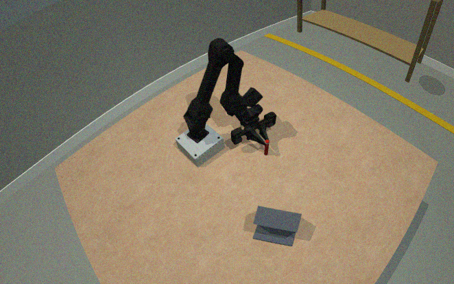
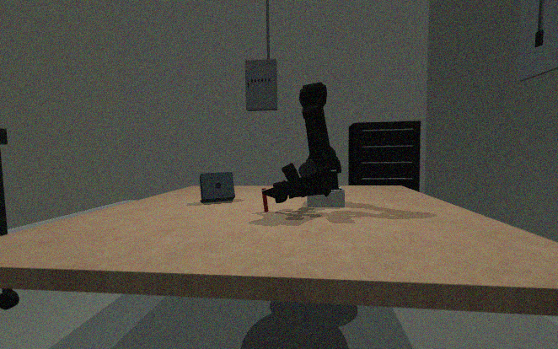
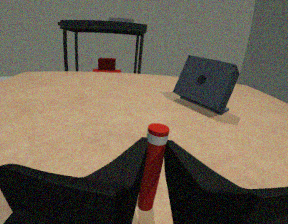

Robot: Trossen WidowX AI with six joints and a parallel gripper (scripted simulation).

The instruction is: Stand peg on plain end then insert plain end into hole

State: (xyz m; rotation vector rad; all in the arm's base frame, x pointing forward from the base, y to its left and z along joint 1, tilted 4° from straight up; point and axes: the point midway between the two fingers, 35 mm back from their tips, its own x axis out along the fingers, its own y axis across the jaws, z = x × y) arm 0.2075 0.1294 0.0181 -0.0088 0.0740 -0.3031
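My gripper tip is 10 mm above the red peg. Round my gripper tip: grey sloped panel: 220 mm ahead, 210 mm to the right.
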